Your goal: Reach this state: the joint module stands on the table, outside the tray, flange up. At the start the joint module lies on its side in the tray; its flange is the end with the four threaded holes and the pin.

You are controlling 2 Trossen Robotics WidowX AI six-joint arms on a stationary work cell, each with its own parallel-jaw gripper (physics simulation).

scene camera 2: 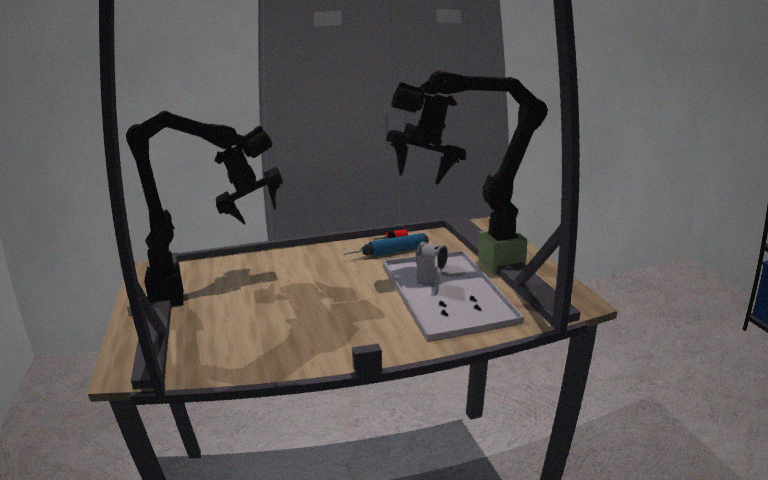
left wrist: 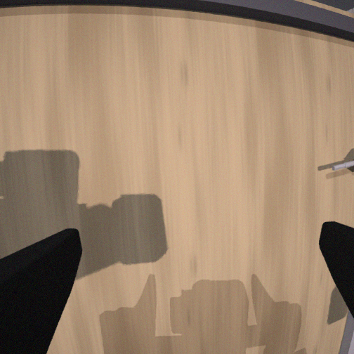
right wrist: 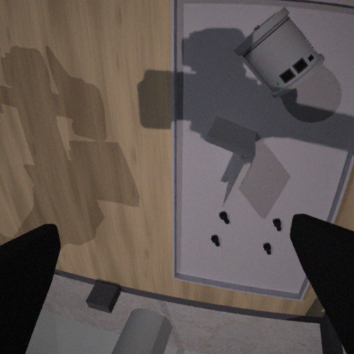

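Where they show: left gripper, fingertip midpoint: (scene camera 2: 260, 216); right gripper, fingertip midpoint: (scene camera 2: 418, 179); left arm's base, link origin: (scene camera 2: 161, 271); right arm's base, link origin: (scene camera 2: 503, 235).
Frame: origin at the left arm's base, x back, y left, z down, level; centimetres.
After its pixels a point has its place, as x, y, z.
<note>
The grey joint module (scene camera 2: 431, 252) {-70.1, -6.9, 2.6} (right wrist: 281, 54) lies on its side in the far part of the tray (scene camera 2: 475, 329) {-67.0, -40.6, 7.1} (right wrist: 174, 175). In the right wrist view its flange end points up-left, seen edge-on, and its ports show; in scene camera 2 its dark round other end faces right. The four holes are hidden. The table (scene camera 2: 317, 260) {-44.8, 12.3, 8.0} (left wrist: 210, 125) (right wrist: 145, 240) extends left of the tray. My right gripper (scene camera 2: 419, 178) {-66.3, -9.4, -17.0} (right wrist: 176, 231) is open and empty, high above and left of the module. My left gripper (scene camera 2: 259, 215) {-29.9, 9.9, -7.4} (left wrist: 202, 239) is open and empty above the table's left part.
A grey bracket (scene camera 2: 425, 273) {-66.0, -13.4, 5.0} (right wrist: 232, 136) stands in the tray near the module. Several black screws (scene camera 2: 442, 303) {-65.2, -26.5, 6.9} (right wrist: 224, 217) lie in its near part. A blue tool (scene camera 2: 396, 245) {-65.8, 8.1, 5.3} and a red-handled tool (scene camera 2: 397, 233) {-68.8, 16.2, 5.0} lie behind it. A green block (scene camera 2: 501, 251) {-86.2, -14.7, 2.1} supports the right arm's base.
</note>
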